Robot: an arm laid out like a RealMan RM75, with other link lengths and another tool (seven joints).
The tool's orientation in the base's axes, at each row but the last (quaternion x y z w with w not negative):
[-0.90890, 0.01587, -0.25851, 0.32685]
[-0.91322, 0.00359, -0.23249, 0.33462]
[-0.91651, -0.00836, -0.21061, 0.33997]
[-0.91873, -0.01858, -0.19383, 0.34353]
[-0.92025, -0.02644, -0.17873, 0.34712]
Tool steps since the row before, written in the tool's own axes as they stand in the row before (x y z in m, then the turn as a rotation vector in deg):
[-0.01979, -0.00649, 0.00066, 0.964, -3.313, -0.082]
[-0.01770, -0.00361, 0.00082, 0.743, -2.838, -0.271]
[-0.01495, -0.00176, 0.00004, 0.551, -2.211, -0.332]
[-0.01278, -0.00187, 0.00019, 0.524, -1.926, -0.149]
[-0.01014, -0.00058, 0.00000, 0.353, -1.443, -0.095]
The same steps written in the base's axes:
[-0.01773, 0.00940, -0.00562, 0.331, 2.365, 2.492]
[-0.01597, 0.00617, -0.00581, 0.124, 1.917, 2.234]
[-0.01389, 0.00329, -0.00479, 0.025, 1.421, 1.812]
[-0.01206, 0.00281, -0.00368, 0.111, 1.323, 1.498]
[-0.00958, 0.00120, -0.00316, 0.051, 1.005, 1.097]

